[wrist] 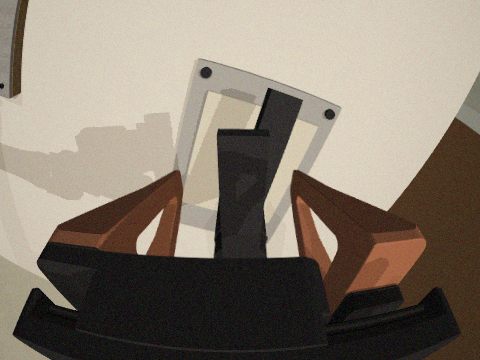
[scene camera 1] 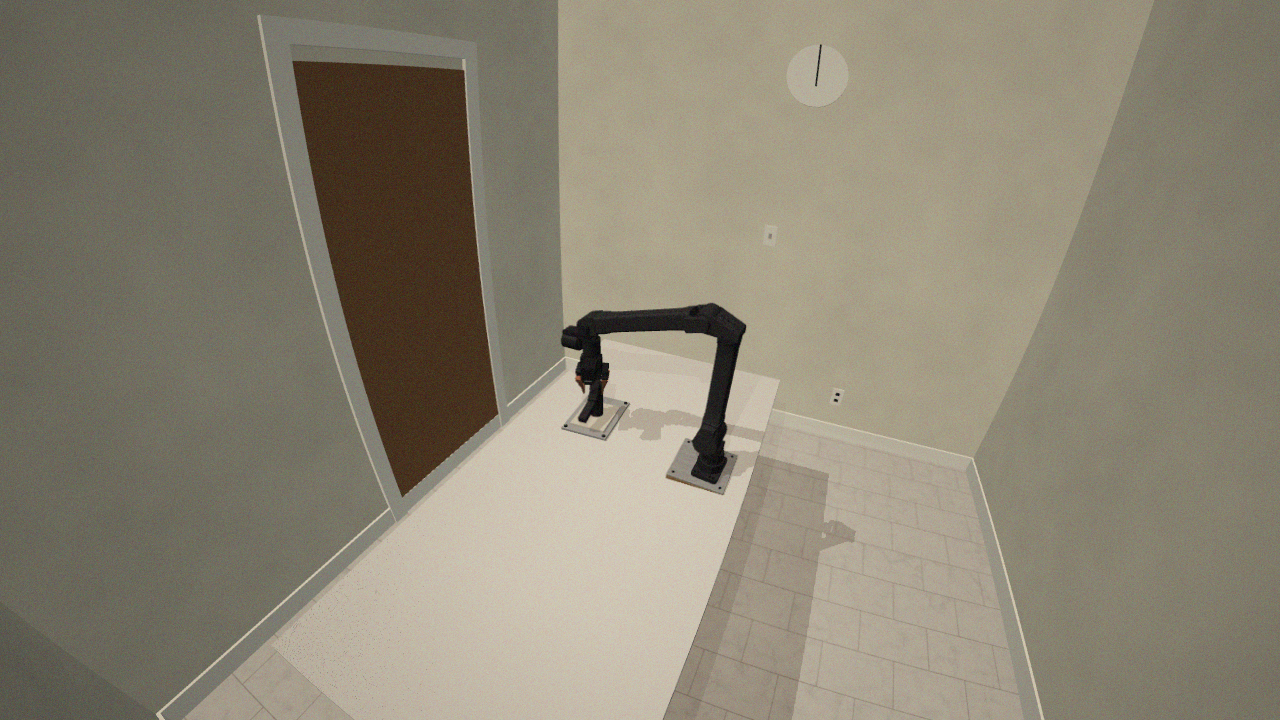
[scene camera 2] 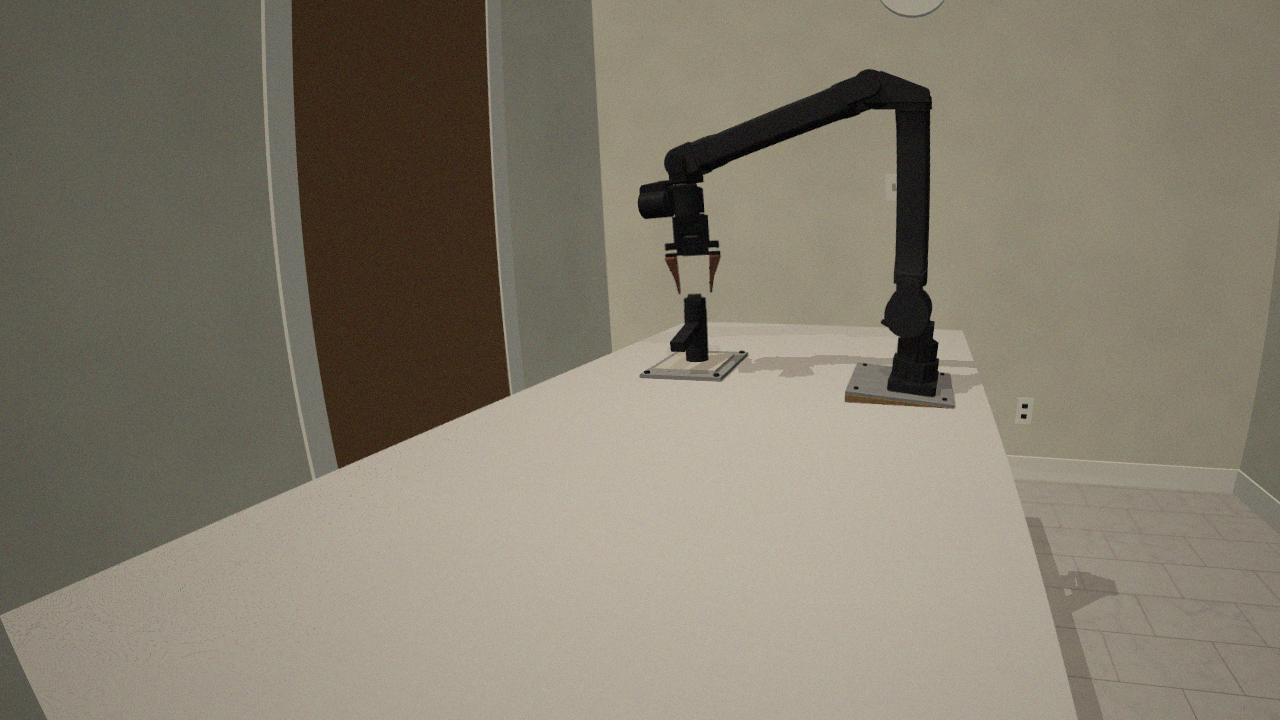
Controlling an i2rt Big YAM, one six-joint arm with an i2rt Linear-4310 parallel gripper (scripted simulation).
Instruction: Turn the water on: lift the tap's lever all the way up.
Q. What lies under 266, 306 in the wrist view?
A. My gripper.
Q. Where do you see a tap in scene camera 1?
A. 598, 415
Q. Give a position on a tap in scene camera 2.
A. At 695, 360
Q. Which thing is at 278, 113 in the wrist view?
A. A tap.
